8 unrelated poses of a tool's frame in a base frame.
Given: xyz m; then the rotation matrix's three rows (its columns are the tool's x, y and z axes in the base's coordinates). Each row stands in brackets.
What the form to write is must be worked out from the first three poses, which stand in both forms.
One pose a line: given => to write
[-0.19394, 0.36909, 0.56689], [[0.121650, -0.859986, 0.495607], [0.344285, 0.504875, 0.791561], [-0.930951, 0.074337, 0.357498]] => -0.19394, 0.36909, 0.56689, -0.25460, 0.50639, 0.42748, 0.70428
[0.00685, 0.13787, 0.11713], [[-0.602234, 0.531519, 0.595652], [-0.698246, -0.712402, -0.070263], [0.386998, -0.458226, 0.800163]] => 0.00685, 0.13787, 0.11713, -0.27839, 0.14972, -0.88244, 0.34840
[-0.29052, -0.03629, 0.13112], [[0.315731, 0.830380, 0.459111], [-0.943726, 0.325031, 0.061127], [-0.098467, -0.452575, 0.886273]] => -0.29052, -0.03629, 0.13112, -0.16158, 0.17538, -0.55801, 0.79483
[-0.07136, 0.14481, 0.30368], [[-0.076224, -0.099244, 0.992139], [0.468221, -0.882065, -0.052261], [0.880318, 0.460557, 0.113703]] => -0.07136, 0.14481, 0.30368, 0.65041, 0.14182, 0.71972, 0.19711
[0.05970, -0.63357, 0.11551], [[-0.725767, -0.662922, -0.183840], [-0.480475, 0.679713, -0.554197], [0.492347, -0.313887, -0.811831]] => 0.05970, -0.63357, 0.11551, 0.31873, -0.89684, 0.24198, 0.18849
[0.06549, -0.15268, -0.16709], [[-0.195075, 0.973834, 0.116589], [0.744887, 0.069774, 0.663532], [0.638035, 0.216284, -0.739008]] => 0.06549, -0.15268, -0.16709, -0.60707, -0.70779, -0.31076, 0.18418
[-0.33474, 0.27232, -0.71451], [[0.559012, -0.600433, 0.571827], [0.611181, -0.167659, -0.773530], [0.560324, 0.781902, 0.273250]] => -0.33474, 0.27232, -0.71451, 0.60279, 0.00446, 0.46955, 0.64510
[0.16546, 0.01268, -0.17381], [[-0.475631, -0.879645, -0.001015], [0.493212, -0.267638, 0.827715], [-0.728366, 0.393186, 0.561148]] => 0.16546, 0.01268, -0.17381, -0.24024, 0.40213, 0.75902, 0.45218
